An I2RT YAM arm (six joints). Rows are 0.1 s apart.
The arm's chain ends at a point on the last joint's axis. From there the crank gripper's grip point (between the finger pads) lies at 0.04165 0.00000 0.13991 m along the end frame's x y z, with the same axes.
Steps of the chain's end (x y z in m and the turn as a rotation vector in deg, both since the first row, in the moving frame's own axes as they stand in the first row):
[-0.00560, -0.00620, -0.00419, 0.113, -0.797, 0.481]
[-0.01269, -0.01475, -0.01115, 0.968, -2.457, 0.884]
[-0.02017, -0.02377, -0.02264, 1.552, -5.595, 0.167]
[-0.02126, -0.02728, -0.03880, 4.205, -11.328, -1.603]
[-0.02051, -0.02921, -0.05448, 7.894, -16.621, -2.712]
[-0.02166, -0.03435, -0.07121, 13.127, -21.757, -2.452]
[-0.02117, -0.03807, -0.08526, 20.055, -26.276, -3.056]
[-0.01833, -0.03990, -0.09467, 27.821, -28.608, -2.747]
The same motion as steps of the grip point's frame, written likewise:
[-0.00755, -0.00614, -0.00362, 0.113, -0.797, 0.481]
[-0.01871, -0.01653, -0.00951, 0.968, -2.457, 0.884]
[-0.03400, -0.02751, -0.01930, 1.552, -5.595, 0.167]
[-0.04968, -0.03854, -0.03377, 4.205, -11.328, -1.603]
[-0.06262, -0.04996, -0.04990, 7.894, -16.621, -2.712]
[-0.07671, -0.06774, -0.06965, 13.127, -21.757, -2.452]
[-0.08739, -0.08803, -0.09023, 20.055, -26.276, -3.056]
[-0.08924, -0.10753, -0.10857, 27.821, -28.608, -2.747]

